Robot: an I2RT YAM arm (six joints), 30 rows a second.
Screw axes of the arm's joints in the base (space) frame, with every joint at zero. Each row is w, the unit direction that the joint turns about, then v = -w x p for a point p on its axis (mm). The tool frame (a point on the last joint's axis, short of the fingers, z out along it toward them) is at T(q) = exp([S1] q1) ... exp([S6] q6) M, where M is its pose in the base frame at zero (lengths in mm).
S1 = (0, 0, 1, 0.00, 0.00, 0.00)
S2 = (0, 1, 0, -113.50, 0.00, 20.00)
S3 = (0, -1, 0, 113.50, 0.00, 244.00)
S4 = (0, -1, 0, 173.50, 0.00, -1.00)
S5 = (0, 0, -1, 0.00, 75.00, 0.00)
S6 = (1, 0, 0, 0.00, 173.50, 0.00)
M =
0 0 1 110.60
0 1 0 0.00
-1 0 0 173.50
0 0 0 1
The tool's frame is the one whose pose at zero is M.
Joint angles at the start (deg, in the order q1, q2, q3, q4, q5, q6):
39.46 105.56 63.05 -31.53 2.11 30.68
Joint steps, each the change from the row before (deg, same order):
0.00 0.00 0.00 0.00 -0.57 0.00
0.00 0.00 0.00 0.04 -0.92 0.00
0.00 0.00 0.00 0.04 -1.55 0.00
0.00 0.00 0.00 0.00 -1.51 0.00
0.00 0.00 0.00 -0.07 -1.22 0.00
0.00 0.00 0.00 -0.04 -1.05 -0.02
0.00 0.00 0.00 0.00 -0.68 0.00
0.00 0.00 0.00 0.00 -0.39 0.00
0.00 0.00 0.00 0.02 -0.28 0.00
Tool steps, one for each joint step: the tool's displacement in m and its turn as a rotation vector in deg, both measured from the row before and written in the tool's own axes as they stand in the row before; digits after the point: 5 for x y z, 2 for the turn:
0.00018 0.00030 0.00000 -0.49 0.29 0.00
0.00023 0.00053 0.00000 -0.81 0.44 0.00
0.00043 0.00087 -0.00001 -1.35 0.76 0.00
0.00048 0.00081 -0.00001 -1.30 0.77 0.00
0.00050 0.00058 -0.00001 -1.01 0.68 0.00
0.00040 0.00052 -0.00001 -0.88 0.57 -0.02
0.00022 0.00036 0.00000 -0.58 0.35 0.00
0.00012 0.00021 0.00000 -0.34 0.20 0.00
0.00006 0.00017 0.00000 -0.25 0.13 0.00

